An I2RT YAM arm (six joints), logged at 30 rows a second.
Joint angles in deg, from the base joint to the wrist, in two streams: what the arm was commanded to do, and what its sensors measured. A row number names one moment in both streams.
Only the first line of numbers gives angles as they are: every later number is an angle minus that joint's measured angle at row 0.
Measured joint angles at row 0:
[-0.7, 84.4, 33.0, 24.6, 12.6, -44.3]
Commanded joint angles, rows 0 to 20:
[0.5, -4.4, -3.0, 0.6, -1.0, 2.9]
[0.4, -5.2, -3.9, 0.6, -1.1, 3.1]
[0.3, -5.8, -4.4, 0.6, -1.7, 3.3]
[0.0, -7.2, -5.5, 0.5, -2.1, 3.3]
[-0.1, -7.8, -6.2, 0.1, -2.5, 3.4]
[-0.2, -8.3, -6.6, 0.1, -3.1, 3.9]
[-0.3, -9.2, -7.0, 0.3, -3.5, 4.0]
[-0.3, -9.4, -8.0, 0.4, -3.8, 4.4]
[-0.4, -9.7, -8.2, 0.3, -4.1, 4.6]
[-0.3, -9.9, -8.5, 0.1, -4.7, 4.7]
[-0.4, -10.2, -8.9, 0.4, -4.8, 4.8]
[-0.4, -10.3, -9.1, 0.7, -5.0, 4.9]
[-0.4, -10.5, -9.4, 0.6, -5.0, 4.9]
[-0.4, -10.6, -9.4, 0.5, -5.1, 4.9]
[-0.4, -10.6, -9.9, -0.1, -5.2, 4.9]
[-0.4, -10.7, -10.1, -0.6, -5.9, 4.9]
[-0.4, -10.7, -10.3, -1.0, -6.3, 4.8]
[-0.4, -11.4, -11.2, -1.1, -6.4, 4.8]
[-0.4, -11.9, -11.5, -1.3, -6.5, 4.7]
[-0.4, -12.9, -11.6, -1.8, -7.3, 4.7]
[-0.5, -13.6, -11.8, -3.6, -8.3, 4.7]
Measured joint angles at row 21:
[-0.2, -10.3, -10.9, -2.4, -5.5, 3.0]
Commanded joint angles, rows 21 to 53:
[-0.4, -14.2, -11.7, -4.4, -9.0, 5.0]
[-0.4, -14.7, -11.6, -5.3, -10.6, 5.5]
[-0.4, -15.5, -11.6, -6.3, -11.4, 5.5]
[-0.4, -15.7, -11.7, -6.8, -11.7, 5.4]
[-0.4, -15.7, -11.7, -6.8, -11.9, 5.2]
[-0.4, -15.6, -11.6, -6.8, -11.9, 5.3]
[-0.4, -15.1, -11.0, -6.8, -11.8, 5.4]
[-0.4, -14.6, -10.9, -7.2, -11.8, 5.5]
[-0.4, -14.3, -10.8, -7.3, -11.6, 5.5]
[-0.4, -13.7, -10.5, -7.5, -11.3, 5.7]
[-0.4, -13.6, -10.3, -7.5, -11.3, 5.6]
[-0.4, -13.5, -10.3, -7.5, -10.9, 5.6]
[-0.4, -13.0, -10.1, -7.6, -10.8, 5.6]
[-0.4, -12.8, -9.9, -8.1, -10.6, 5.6]
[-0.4, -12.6, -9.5, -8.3, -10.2, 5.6]
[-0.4, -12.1, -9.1, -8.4, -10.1, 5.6]
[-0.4, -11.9, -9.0, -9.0, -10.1, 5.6]
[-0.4, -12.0, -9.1, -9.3, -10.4, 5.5]
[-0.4, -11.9, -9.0, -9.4, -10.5, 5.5]
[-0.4, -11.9, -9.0, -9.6, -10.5, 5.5]
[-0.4, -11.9, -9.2, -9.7, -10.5, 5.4]
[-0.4, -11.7, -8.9, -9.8, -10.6, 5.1]
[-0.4, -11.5, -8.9, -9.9, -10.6, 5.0]
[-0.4, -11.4, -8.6, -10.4, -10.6, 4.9]
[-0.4, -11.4, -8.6, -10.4, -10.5, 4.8]
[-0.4, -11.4, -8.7, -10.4, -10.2, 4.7]
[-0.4, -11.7, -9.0, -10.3, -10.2, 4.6]
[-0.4, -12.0, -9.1, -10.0, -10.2, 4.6]
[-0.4, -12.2, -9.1, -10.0, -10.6, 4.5]
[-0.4, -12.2, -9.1, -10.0, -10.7, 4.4]
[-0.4, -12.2, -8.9, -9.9, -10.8, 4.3]
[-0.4, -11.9, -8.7, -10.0, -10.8, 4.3]
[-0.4, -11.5, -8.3, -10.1, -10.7, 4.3]
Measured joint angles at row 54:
[-0.4, -11.6, -10.6, -11.0, -9.8, 4.2]
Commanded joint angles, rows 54 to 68:
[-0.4, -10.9, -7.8, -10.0, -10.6, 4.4]
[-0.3, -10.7, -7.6, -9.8, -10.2, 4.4]
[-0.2, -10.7, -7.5, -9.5, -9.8, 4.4]
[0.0, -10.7, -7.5, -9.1, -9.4, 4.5]
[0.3, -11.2, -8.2, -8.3, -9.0, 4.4]
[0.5, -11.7, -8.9, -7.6, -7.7, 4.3]
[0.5, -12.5, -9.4, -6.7, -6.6, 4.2]
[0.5, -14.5, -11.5, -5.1, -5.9, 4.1]
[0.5, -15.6, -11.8, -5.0, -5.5, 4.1]
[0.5, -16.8, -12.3, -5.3, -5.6, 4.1]
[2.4, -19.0, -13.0, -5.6, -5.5, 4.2]
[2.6, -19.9, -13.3, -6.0, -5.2, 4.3]
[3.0, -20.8, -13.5, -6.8, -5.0, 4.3]
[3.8, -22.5, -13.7, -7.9, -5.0, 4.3]
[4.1, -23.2, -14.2, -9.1, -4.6, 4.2]
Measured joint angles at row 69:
[2.5, -19.8, -13.2, -9.0, -6.1, 4.2]
